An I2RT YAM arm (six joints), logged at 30 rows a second.
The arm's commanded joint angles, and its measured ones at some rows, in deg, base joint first. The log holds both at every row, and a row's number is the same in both.
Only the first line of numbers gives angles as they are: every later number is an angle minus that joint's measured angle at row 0.
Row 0, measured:
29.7, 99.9, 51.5, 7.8, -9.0, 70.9
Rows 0 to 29, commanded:
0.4, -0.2, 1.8, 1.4, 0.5, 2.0
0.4, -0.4, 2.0, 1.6, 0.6, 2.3
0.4, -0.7, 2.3, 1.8, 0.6, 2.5
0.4, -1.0, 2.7, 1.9, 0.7, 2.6
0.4, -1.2, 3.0, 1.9, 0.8, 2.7
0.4, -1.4, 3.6, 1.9, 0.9, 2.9
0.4, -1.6, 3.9, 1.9, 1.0, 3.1
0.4, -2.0, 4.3, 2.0, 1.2, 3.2
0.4, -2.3, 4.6, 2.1, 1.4, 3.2
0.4, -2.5, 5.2, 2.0, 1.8, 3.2
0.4, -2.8, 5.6, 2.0, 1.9, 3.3
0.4, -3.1, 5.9, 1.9, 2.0, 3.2
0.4, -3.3, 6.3, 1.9, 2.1, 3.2
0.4, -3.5, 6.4, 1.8, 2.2, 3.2
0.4, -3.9, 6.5, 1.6, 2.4, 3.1
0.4, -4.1, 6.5, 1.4, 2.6, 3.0
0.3, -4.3, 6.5, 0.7, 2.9, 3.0
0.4, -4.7, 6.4, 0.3, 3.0, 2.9
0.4, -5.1, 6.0, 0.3, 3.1, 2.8
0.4, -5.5, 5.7, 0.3, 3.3, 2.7
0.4, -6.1, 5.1, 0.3, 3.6, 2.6
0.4, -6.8, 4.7, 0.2, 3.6, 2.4
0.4, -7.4, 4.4, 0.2, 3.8, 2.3
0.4, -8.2, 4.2, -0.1, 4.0, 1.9
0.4, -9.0, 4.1, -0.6, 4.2, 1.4
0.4, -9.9, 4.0, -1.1, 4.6, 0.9
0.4, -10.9, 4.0, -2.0, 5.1, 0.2
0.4, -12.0, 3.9, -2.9, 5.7, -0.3
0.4, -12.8, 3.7, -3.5, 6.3, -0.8
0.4, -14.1, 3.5, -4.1, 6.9, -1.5
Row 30, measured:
0.0, -10.9, 4.4, -1.7, 4.1, 0.1
